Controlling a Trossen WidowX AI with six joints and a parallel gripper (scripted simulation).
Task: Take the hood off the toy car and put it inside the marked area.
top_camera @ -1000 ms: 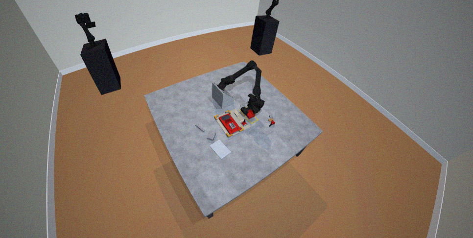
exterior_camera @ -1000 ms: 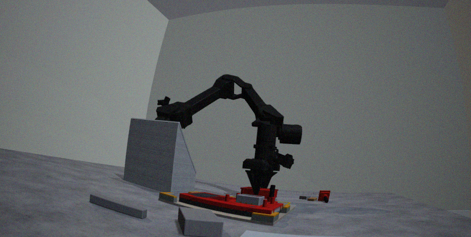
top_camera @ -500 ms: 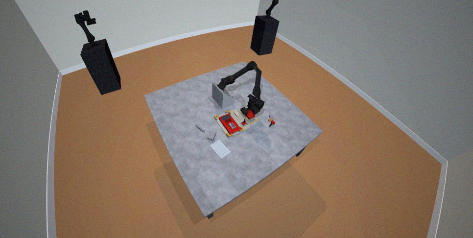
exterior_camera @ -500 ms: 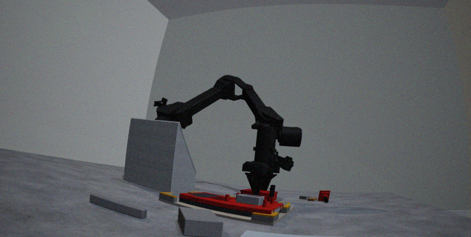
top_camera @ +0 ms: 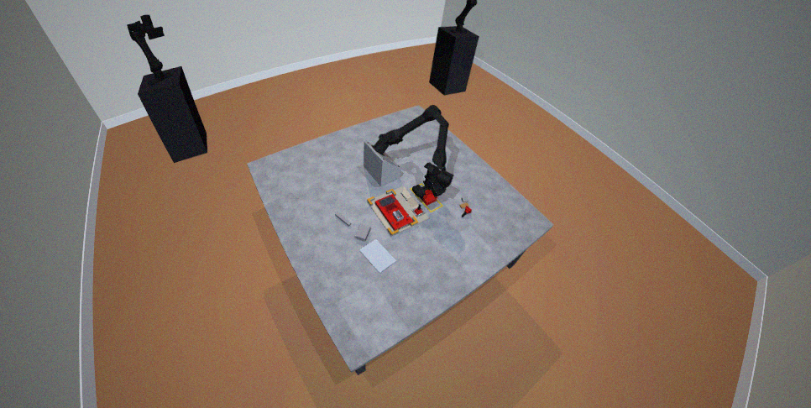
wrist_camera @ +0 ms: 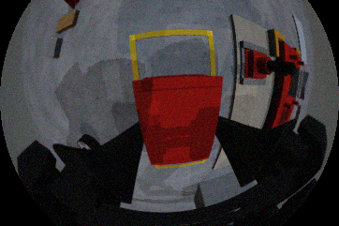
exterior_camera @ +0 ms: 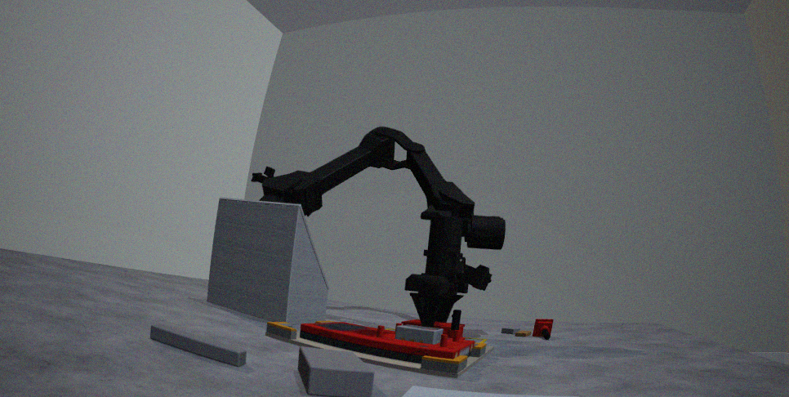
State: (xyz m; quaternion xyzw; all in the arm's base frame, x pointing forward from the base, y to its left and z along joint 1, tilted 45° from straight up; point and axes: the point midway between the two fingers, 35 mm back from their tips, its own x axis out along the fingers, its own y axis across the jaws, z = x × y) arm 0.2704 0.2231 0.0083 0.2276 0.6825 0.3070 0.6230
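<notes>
Right now my gripper tip is 10 mm below the red hood. The rest, counted from my gripper tip: white sheet (210 mm ahead, 400 mm to the right, 10 mm below); then grey bar (50 mm behind, 460 mm to the right); then grey block (70 mm ahead, 410 mm to the right).
</notes>
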